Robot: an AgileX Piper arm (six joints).
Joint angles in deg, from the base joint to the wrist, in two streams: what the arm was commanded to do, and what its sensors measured. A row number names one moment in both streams.
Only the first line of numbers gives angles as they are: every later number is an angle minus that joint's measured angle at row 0.
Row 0, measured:
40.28, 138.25, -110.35, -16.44, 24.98, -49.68
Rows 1 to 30, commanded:
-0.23, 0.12, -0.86, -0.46, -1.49, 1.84
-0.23, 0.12, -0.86, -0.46, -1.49, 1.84
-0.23, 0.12, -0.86, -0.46, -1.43, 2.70
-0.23, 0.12, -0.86, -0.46, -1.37, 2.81
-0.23, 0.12, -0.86, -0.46, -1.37, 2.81
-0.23, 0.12, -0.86, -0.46, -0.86, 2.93
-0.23, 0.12, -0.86, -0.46, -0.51, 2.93
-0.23, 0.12, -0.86, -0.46, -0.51, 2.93
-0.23, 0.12, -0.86, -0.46, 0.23, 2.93
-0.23, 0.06, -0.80, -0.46, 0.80, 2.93
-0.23, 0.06, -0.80, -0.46, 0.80, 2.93
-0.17, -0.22, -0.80, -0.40, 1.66, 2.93
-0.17, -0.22, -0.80, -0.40, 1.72, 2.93
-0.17, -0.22, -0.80, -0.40, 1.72, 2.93
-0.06, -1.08, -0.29, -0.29, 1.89, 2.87
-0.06, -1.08, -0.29, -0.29, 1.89, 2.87
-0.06, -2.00, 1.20, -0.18, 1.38, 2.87
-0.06, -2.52, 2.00, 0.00, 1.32, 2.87
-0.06, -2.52, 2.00, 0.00, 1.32, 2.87
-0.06, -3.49, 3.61, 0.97, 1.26, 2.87
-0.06, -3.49, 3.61, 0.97, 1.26, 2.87
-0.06, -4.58, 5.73, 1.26, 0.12, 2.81
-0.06, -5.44, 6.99, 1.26, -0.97, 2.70
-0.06, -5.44, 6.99, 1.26, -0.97, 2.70
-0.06, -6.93, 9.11, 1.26, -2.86, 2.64
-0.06, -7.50, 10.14, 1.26, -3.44, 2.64
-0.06, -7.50, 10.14, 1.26, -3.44, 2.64
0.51, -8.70, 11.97, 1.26, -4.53, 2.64
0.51, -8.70, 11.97, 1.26, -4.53, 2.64
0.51, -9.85, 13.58, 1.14, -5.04, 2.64
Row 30, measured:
0.17, -7.62, 11.51, 1.08, -3.61, 2.01
